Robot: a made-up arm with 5 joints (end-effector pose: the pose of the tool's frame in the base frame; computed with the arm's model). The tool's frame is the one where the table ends. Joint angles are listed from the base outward.
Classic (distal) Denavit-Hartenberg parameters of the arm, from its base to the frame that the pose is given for. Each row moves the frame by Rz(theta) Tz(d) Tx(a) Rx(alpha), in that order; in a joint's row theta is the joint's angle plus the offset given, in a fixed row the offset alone. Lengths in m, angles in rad.
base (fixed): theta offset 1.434; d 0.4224; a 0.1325; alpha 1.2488
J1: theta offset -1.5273; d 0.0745; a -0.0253; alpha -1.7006
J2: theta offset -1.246; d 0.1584; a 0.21; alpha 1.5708
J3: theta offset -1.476; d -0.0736; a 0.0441; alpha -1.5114
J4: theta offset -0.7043; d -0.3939; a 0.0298; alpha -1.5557
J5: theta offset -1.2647; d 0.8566; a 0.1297; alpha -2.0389
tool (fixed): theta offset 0.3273; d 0.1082; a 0; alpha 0
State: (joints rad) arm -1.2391 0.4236 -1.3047 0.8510 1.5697
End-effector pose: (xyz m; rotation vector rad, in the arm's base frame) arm -0.4067 -0.2406 -0.4316 1.3142 2.4865 1.2991
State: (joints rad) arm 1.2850 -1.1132 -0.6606 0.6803 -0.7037
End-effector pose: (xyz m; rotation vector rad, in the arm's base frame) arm 0.7181 0.6847 0.7010 2.0649 -1.7479 0.2376
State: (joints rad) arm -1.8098 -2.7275 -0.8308 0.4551 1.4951
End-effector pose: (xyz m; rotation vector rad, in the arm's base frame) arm 1.0255 0.3293 0.3548 1.7487 -1.8333 0.9435
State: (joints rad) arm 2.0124 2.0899 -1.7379 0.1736 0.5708
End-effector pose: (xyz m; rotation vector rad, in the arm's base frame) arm -0.2956 -0.7789 0.4450 0.1384 0.1444 0.2696
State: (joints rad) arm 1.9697 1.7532 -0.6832 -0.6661 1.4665
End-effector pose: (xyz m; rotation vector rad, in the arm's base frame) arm 0.4212 -0.4424 0.0306 0.7896 -0.6026 0.5122
